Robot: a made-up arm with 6 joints.
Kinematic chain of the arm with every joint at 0, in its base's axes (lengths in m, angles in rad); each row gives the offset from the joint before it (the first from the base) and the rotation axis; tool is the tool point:
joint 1: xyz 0 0 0.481 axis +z
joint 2: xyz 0 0 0 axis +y
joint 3: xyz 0 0 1.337 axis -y
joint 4: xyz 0 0 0 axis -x
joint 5: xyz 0.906 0 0 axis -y
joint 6: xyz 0 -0.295 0 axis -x
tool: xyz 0 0 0
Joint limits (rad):
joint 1: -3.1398..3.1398
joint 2: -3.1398..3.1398
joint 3: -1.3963..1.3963
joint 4: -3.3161..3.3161
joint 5: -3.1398..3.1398
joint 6: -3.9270..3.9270
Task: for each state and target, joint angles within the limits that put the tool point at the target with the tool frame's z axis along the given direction. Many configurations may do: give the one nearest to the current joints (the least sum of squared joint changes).
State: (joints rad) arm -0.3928 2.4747 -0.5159 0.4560 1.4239 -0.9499
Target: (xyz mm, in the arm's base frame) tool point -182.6 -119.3 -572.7 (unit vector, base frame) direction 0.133 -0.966 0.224
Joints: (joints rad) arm -0.8430 2.4094 -0.8868 0.7507 2.2543 -0.1618
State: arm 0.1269 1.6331 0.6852 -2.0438 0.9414 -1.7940
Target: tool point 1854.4 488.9 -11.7 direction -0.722 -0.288 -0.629
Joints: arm 0.2392 1.3871 0.8146 -1.6919 0.9432 -1.1828
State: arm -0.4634 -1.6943 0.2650 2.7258 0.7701 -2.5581
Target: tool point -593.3 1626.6 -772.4 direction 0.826 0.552 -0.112
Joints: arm -1.0498 -2.4792 0.8837 3.1405 0.7703 -1.7013
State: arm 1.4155 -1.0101 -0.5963 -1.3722 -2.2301 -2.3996
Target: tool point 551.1 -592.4 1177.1 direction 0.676 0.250 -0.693
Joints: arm 2.1003 -1.6192 -0.4154 -0.9299 -2.1873 -2.5834
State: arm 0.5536 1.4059 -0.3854 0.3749 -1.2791 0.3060
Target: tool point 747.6 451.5 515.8 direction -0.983 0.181 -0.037
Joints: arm 0.8272 0.7805 -1.0817 0.5932 -1.2669 1.3721
